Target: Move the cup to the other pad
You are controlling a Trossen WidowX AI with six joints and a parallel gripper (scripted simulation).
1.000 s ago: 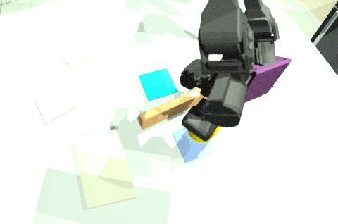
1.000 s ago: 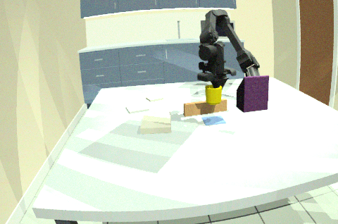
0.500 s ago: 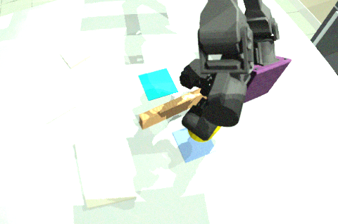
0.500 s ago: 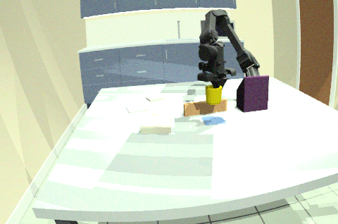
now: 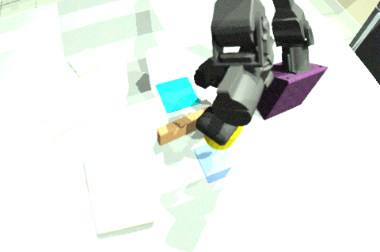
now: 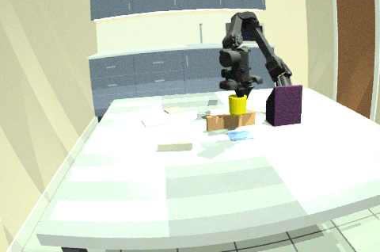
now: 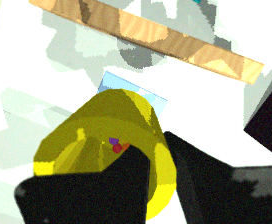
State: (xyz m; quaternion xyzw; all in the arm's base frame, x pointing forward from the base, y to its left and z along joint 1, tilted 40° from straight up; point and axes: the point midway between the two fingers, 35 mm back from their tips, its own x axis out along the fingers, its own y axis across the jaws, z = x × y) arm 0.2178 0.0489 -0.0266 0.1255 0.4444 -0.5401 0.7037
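Now: the cyan pad 16 cm to the right of my gripper tip, 12 cm below it and 4 cm ahead of it. Also, from my gripper tip: wooden bar: 9 cm below, 6 cm to the right, 3 cm ahead; then light blue pad: 12 cm below, 4 cm to the left, 2 cm ahead; then cup: 2 cm ahead, 1 cm to the left.
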